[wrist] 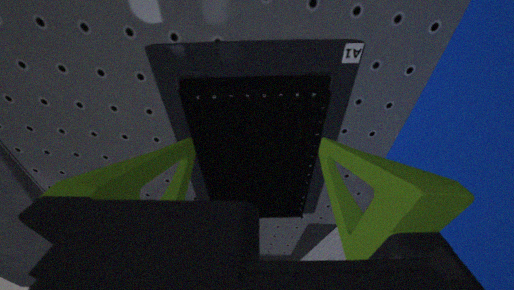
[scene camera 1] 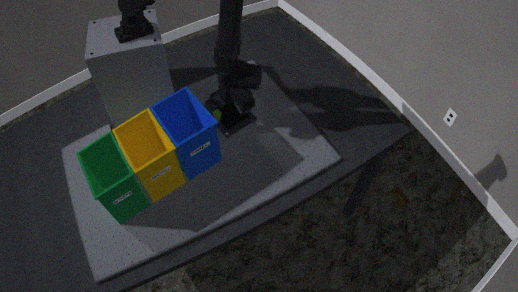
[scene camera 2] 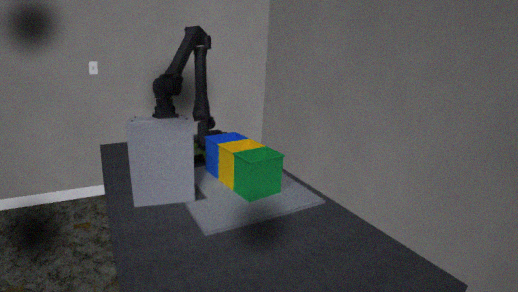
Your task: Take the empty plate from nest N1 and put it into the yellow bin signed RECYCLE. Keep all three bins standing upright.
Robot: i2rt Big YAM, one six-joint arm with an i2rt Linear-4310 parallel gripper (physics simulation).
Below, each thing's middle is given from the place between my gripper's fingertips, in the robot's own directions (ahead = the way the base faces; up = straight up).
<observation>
Right now my hand is 10 mm past the black plate (wrist: 256,138) and 10 mm below it. Round my hand: yellow bin (scene camera 1: 149,151): 60 mm ahead, 310 mm to the right, 80 mm above; then blue bin (scene camera 1: 191,128): 50 mm ahead, 180 mm to the right, 80 mm above; then nest (wrist: 259,57): 10 mm behind, 10 mm below.
</observation>
